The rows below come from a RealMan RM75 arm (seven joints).
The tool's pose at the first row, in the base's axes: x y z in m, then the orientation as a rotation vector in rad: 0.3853, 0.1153, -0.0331, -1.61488, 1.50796, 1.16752
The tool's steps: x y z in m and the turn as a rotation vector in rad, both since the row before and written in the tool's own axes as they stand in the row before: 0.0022, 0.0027, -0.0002, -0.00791, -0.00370, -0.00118; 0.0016, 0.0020, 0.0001, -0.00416, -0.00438, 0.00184; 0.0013, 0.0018, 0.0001, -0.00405, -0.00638, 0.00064; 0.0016, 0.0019, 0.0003, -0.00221, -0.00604, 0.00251; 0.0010, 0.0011, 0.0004, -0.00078, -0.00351, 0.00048; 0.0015, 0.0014, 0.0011, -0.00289, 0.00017, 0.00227; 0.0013, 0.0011, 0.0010, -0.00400, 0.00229, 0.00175; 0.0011, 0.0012, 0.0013, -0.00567, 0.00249, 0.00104; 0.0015, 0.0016, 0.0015, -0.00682, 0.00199, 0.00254; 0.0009, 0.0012, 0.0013, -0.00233, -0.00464, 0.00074; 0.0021, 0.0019, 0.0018, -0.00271, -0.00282, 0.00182; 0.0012, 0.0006, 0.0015, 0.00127, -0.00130, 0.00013
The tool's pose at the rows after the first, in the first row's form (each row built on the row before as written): 0.3826, 0.1138, -0.0347, -1.61777, 1.50166, 1.17661; 0.3805, 0.1129, -0.0359, -1.61588, 1.49920, 1.18429; 0.3787, 0.1122, -0.0369, -1.61295, 1.49435, 1.19249; 0.3767, 0.1115, -0.0382, -1.60801, 1.49220, 1.19977; 0.3755, 0.1113, -0.0391, -1.60536, 1.49018, 1.20299; 0.3738, 0.1115, -0.0407, -1.60612, 1.49140, 1.20681; 0.3724, 0.1117, -0.0421, -1.60965, 1.49301, 1.21003; 0.3709, 0.1122, -0.0434, -1.61484, 1.49341, 1.21429; 0.3689, 0.1127, -0.0451, -1.61952, 1.49451, 1.22076; 0.3674, 0.1133, -0.0462, -1.61673, 1.49149, 1.22630; 0.3650, 0.1137, -0.0485, -1.61510, 1.49049, 1.23161; 0.3640, 0.1145, -0.0501, -1.61311, 1.49032, 1.23132
